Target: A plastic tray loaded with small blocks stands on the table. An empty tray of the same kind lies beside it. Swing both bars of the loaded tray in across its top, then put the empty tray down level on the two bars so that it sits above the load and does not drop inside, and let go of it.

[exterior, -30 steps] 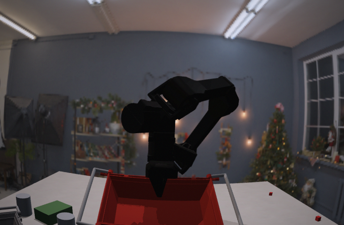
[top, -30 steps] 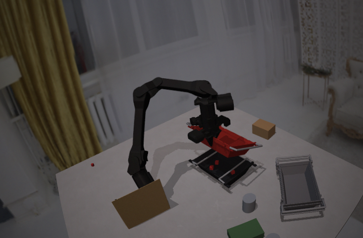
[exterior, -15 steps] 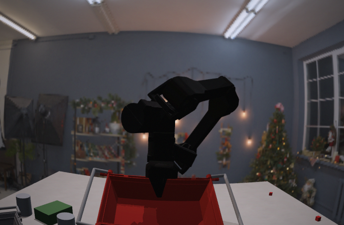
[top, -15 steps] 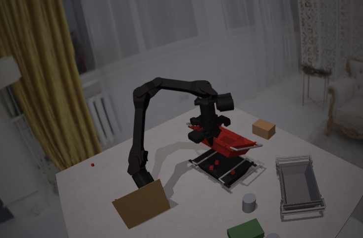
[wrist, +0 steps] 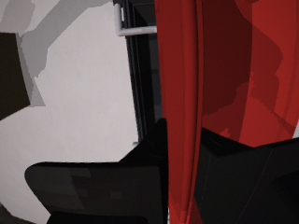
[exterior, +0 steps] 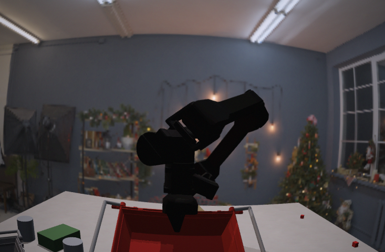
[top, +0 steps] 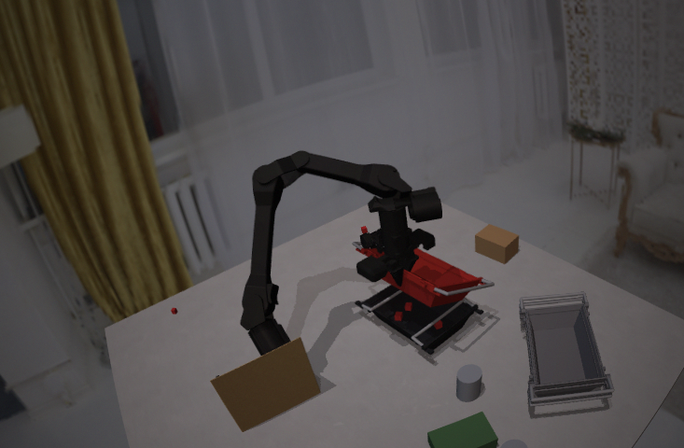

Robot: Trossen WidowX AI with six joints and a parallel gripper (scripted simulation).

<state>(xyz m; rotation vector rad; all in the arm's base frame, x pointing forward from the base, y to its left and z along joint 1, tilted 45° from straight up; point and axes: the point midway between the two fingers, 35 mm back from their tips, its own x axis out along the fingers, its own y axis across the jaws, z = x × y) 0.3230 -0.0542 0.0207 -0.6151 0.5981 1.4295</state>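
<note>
Right now the red tray is 7 cm ahead of my gripper tip. Also, from my gripper tip: tan box: 42 cm ahead, 3 cm to the left, 12 cm below; then green block: 16 cm behind, 36 cm to the right, 13 cm below.
</note>
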